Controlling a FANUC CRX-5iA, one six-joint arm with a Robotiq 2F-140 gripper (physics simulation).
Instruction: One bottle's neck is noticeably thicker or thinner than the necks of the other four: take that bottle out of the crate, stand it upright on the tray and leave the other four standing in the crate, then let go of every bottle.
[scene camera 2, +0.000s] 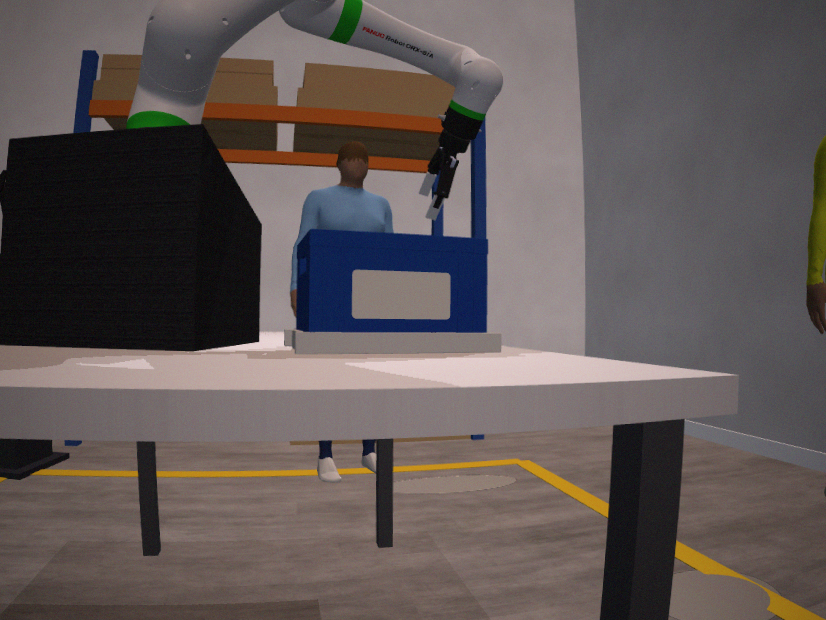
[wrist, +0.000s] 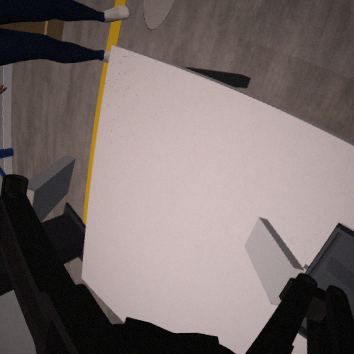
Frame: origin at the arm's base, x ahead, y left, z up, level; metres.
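Where they show: gripper, between the fingertips: (scene camera 2: 426, 206) (wrist: 164, 205); arm's base, origin of its link: (scene camera 2: 152, 175).
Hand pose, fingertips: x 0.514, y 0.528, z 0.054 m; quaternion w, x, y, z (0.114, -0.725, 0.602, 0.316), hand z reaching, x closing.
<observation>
Things, the pixels of their top centre, and the offset from my fingertips. "spot": a spot on its surface instead.
- blue crate, centre of its top: (scene camera 2: 387, 241) dy -0.543, dx -0.101, dz -0.173 m
- light grey base, a spot on its surface: (scene camera 2: 400, 343) spot: dy -0.645, dx -0.080, dz -0.333 m
- dark grey rimmed object, centre of its top: (wrist: 343, 305) dy -0.273, dx -0.166, dz -0.322 m
The blue crate (scene camera 2: 326, 286) with a pale label on its side stands upright on a light grey base (scene camera 2: 400, 343) on the table. Its walls hide what is inside, and no bottle shows in either view. My gripper (scene camera 2: 430, 196) (wrist: 164, 205) is open with nothing between its fingers. It hangs tilted above the right part of the crate in the scene view. A dark grey rimmed object (wrist: 342, 260), possibly the tray, shows partly at the right edge of the wrist view, behind the right finger. I cannot tell for sure what it is.
A large black block (scene camera 2: 100, 246) stands left of the crate on the white table (scene camera 2: 373, 413) (wrist: 190, 150). A person in light blue (scene camera 2: 350, 206) stands behind the table, near a shelf rack (scene camera 2: 478, 193). Part of another person in yellow (scene camera 2: 817, 220) shows at the right edge.
</observation>
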